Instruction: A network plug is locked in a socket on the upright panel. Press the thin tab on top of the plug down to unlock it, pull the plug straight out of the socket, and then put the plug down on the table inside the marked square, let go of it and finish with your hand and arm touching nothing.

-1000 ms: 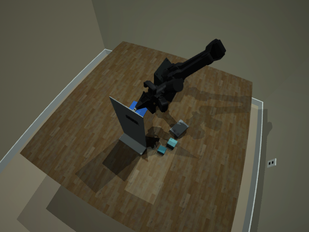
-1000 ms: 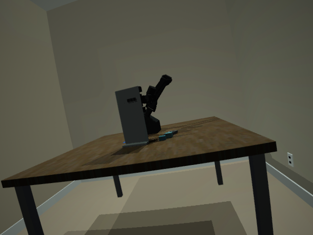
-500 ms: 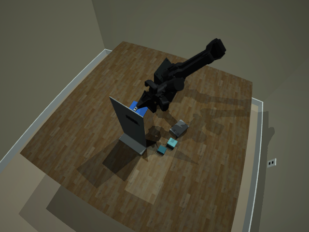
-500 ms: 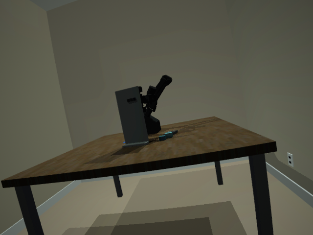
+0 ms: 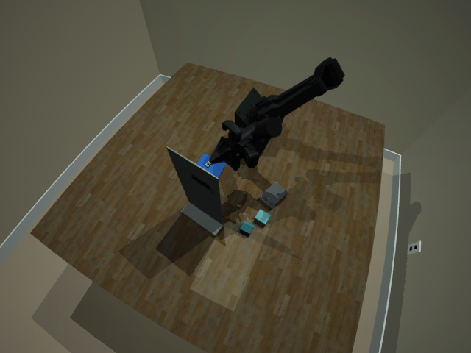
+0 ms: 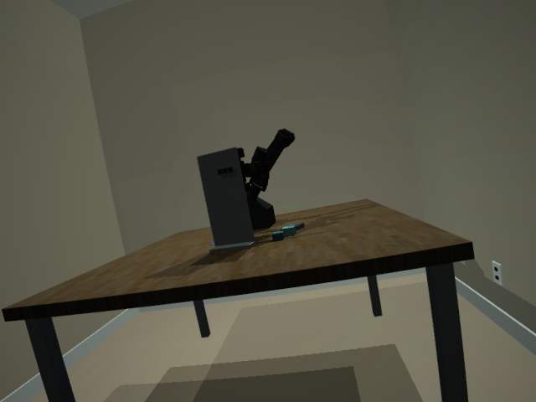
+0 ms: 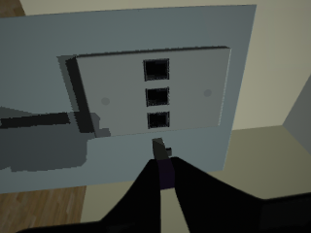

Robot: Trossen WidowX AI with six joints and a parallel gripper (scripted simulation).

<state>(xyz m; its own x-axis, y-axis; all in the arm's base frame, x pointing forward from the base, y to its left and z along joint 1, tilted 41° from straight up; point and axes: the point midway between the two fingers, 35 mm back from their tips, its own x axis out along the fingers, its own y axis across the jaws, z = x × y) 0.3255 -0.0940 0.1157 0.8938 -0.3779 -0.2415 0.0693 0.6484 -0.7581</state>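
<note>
The blue marked square lies 140 mm behind my gripper tip, 100 mm to the right of it and 290 mm below it. From my gripper tip the other things lie so: upright panel: 70 mm ahead, 10 mm to the right, 120 mm below; flat grey tile: 120 mm behind, 210 mm to the left, 280 mm below; network plug: right at my gripper tip.
</note>
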